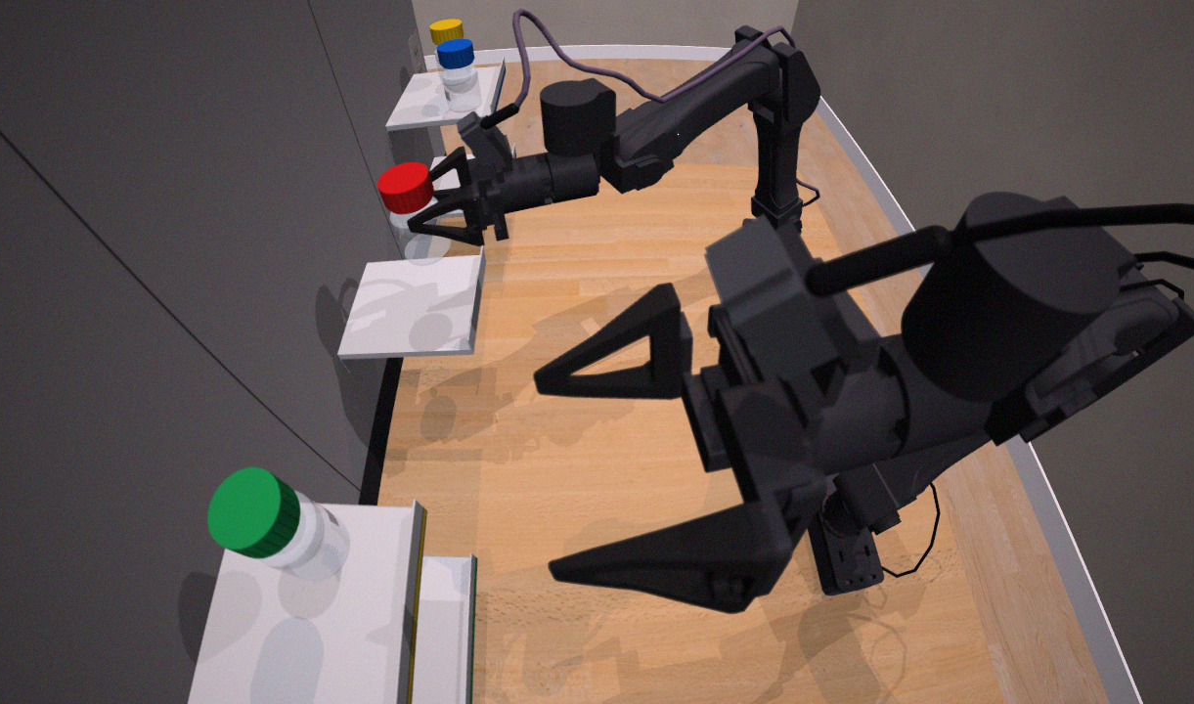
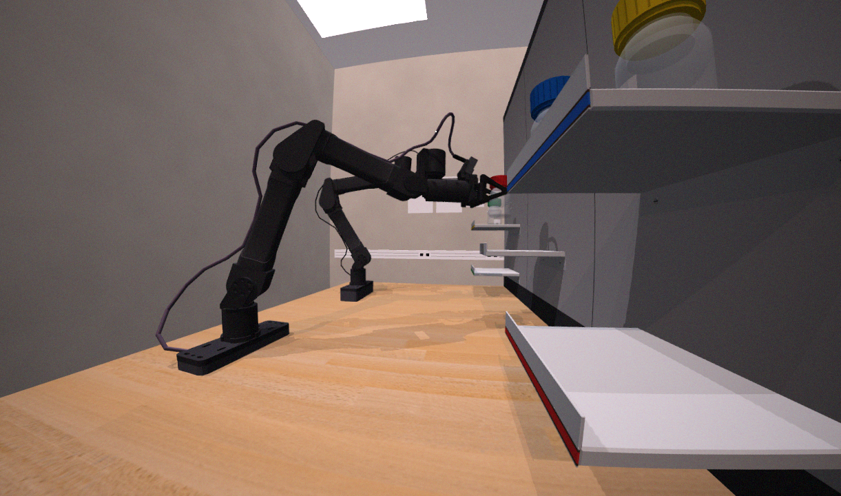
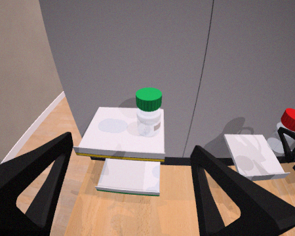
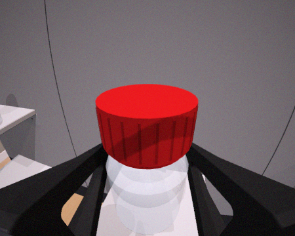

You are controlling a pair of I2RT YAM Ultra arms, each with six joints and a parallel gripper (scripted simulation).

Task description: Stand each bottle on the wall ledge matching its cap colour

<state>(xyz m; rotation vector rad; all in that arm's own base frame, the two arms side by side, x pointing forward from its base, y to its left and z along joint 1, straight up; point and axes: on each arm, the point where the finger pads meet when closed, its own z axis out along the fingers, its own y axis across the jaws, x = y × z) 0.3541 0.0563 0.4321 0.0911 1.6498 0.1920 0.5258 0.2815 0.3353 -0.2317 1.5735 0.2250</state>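
Right now my right hand is 44 cm to the left of the yellow-capped bottle, 6 cm short of it and 1 cm above it. Round my right hand: grey wall (15 cm ahead, 10 cm above, 1 cm to the left); then blue-capped bottle (34 cm to the right, 2 cm ahead, 1 cm below); then red-capped bottle (2 cm below).
Right now my left hand is 20 cm short of the green-capped bottle, 1 cm to the right of it and 13 cm above it. From my left hand the other things lie so: grey wall 33 cm ahead, 31 cm to the right, 2 cm below; blue-capped bottle 20 cm ahead, 67 cm to the right, 13 cm below; red-capped bottle 18 cm ahead, 33 cm to the right, 14 cm below.
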